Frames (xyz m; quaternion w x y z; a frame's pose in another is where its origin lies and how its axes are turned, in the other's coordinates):
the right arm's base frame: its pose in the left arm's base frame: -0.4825 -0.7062 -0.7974 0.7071 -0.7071 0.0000 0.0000
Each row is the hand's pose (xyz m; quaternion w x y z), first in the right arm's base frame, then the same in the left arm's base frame.
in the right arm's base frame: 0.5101 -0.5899 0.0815 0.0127 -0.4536 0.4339 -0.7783
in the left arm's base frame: 0.0276 -0.6247 -0.2075 0.3118 0.3297 0.2435 0.8572
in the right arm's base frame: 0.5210 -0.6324 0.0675 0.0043 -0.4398 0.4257 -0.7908
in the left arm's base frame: 0.0385 -0.6387 -0.1650 0.3079 0.3140 0.2582 0.8602
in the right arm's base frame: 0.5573 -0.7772 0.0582 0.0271 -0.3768 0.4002 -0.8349
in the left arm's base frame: 0.0748 -0.6480 -0.0202 0.2473 0.2856 0.3074 0.8734
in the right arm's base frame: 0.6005 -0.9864 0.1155 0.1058 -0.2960 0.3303 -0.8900
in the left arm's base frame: 0.1180 -0.5907 0.1890 0.1345 0.2841 0.3958 0.8629
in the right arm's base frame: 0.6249 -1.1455 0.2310 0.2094 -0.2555 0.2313 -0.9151
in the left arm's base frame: 0.1424 -0.4752 0.3481 0.0326 0.3287 0.4835 0.8106
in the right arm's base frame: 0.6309 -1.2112 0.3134 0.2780 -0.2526 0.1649 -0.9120
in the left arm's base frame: 0.1484 -0.3928 0.4138 0.0180 -0.3752 -0.5283 -0.7615
